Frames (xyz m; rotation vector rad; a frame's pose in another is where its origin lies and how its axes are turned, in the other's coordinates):
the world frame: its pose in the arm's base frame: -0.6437 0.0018 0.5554 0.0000 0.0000 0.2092
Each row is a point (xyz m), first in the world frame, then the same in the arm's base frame.
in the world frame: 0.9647 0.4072 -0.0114
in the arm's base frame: 0.2154 0.6005 0.5440
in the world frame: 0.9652 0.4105 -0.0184
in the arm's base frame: 0.2152 0.6038 0.5370
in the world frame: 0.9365 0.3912 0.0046
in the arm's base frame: 0.1911 0.5790 0.5600
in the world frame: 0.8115 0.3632 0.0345
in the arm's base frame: 0.0747 0.5256 0.5899
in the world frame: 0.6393 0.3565 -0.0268
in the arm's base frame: -0.0924 0.4833 0.5286
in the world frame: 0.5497 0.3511 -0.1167
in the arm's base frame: -0.1789 0.4594 0.4387
